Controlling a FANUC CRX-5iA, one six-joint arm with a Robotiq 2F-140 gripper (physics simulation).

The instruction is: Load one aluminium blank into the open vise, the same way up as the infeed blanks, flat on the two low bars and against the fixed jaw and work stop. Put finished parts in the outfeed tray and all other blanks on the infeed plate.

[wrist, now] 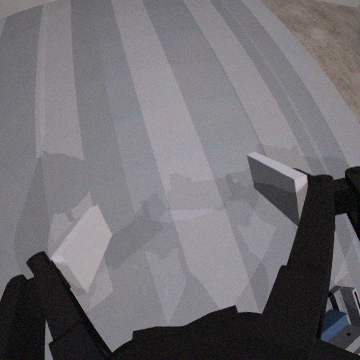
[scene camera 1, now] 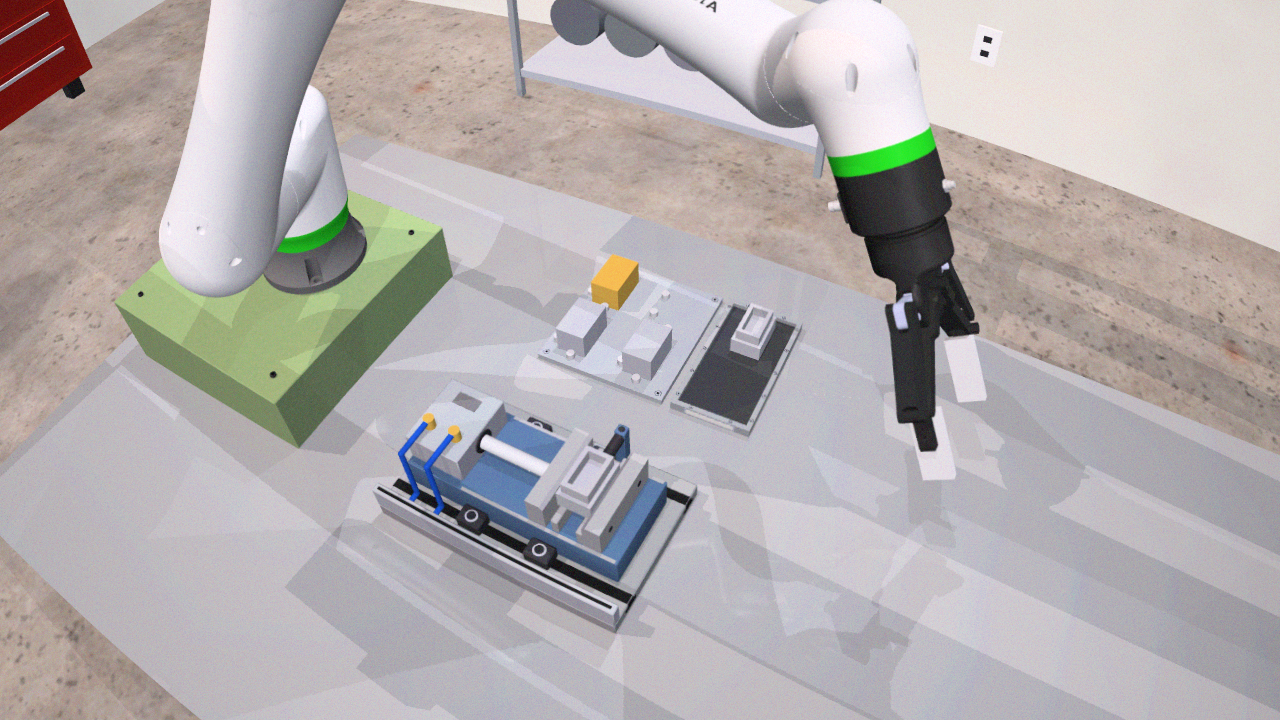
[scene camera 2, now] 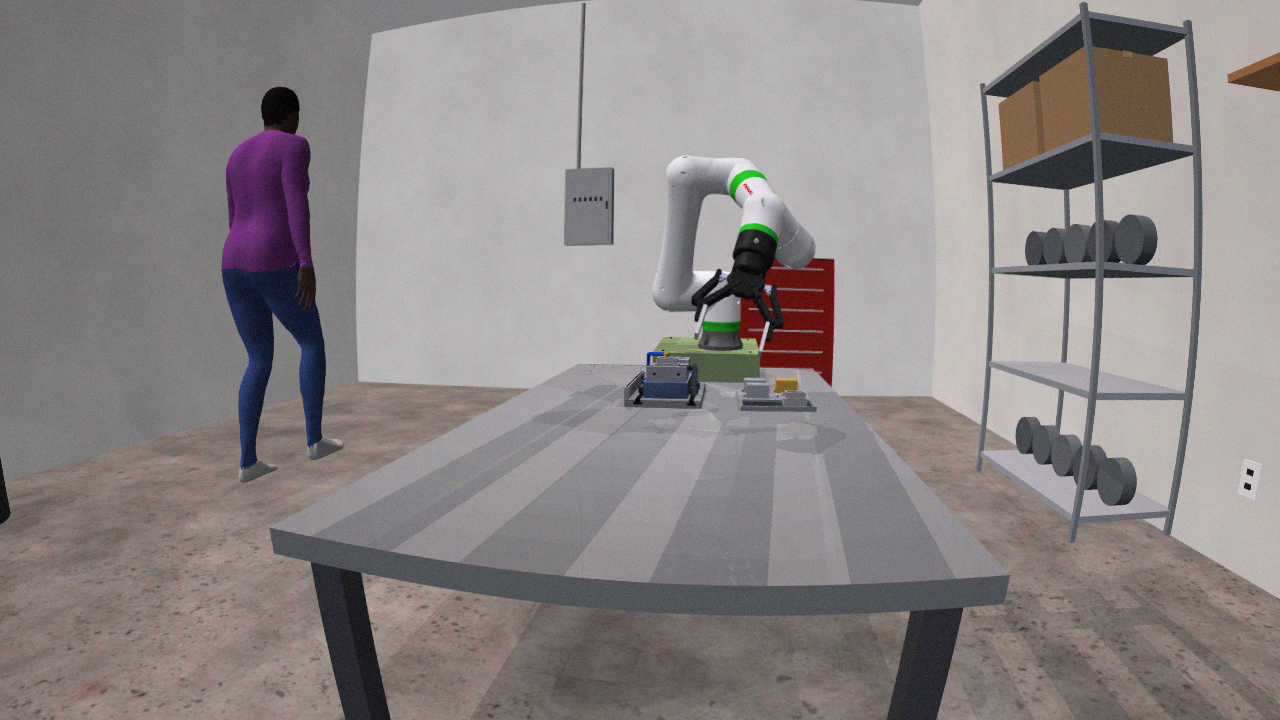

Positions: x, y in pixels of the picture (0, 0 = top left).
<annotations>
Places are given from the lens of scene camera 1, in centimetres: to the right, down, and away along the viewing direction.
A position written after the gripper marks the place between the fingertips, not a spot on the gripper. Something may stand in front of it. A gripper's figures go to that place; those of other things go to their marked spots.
gripper point(scene camera 1: 957, 435): 30, 7, 76
brass blank point(scene camera 1: 613, 284): -3, -10, 109
dark outfeed tray point(scene camera 1: 725, 385): 10, 3, 102
infeed plate point(scene camera 1: 689, 311): 6, -6, 110
</annotations>
